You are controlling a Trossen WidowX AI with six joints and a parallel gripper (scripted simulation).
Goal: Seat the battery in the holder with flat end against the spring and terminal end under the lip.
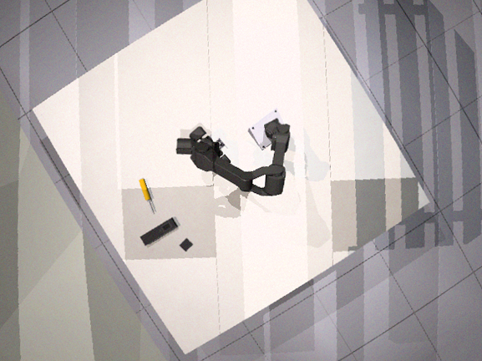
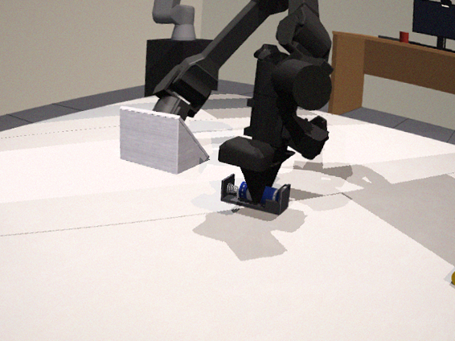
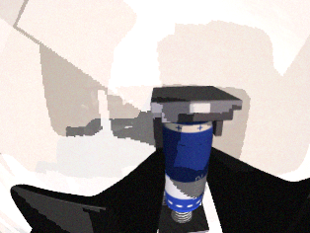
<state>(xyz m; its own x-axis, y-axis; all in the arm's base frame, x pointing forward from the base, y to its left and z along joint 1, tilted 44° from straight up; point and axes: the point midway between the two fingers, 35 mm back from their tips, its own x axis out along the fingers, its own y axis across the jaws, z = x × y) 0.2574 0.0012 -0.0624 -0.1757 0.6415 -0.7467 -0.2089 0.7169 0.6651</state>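
My gripper tip is 1 cm below the battery. From my gripper tip the other things lie so: small dark square 30 cm to the left, 30 cm ahead, 1 cm below; yellow-handled screwdriver 34 cm ahead, 5 cm to the left; dark flat bar 37 cm ahead, 20 cm to the left, 1 cm above.
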